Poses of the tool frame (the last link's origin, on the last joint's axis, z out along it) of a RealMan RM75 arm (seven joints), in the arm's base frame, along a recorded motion.
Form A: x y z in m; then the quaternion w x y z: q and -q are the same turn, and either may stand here.
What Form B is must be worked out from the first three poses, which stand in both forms.
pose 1, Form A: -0.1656, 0.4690, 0.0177, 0.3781, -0.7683, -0.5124, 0.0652
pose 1, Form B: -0.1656, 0.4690, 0.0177, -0.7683, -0.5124, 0.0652, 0.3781
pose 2, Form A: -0.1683, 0.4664, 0.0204, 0.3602, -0.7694, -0.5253, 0.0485
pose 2, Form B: -0.1683, 0.4664, 0.0204, -0.7694, -0.5253, 0.0485, 0.3602
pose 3, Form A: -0.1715, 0.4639, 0.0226, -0.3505, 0.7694, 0.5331, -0.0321
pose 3, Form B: -0.1715, 0.4639, 0.0226, -0.7694, -0.5331, 0.0321, 0.3505
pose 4, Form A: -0.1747, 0.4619, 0.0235, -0.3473, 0.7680, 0.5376, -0.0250
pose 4, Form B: -0.1747, 0.4619, 0.0235, -0.7680, -0.5376, 0.0250, 0.3473
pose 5, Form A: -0.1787, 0.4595, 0.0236, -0.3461, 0.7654, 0.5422, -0.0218
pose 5, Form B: -0.1787, 0.4595, 0.0236, -0.7654, -0.5422, 0.0218, 0.3461
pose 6, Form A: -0.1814, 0.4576, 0.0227, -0.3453, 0.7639, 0.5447, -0.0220
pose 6, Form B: -0.1814, 0.4576, 0.0227, -0.7639, -0.5447, 0.0220, 0.3453
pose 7, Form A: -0.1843, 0.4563, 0.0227, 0.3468, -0.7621, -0.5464, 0.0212
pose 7, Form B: -0.1843, 0.4563, 0.0227, -0.7621, -0.5464, 0.0212, 0.3468
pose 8, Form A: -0.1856, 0.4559, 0.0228, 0.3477, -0.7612, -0.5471, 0.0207
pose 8, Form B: -0.1856, 0.4559, 0.0228, -0.7612, -0.5471, 0.0207, 0.3477
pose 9, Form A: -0.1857, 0.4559, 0.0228, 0.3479, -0.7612, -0.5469, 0.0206
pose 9, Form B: -0.1857, 0.4559, 0.0228, -0.7612, -0.5469, 0.0206, 0.3479
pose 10, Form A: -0.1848, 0.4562, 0.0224, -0.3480, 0.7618, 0.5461, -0.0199
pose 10, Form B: -0.1848, 0.4562, 0.0224, -0.7618, -0.5461, 0.0199, 0.3480
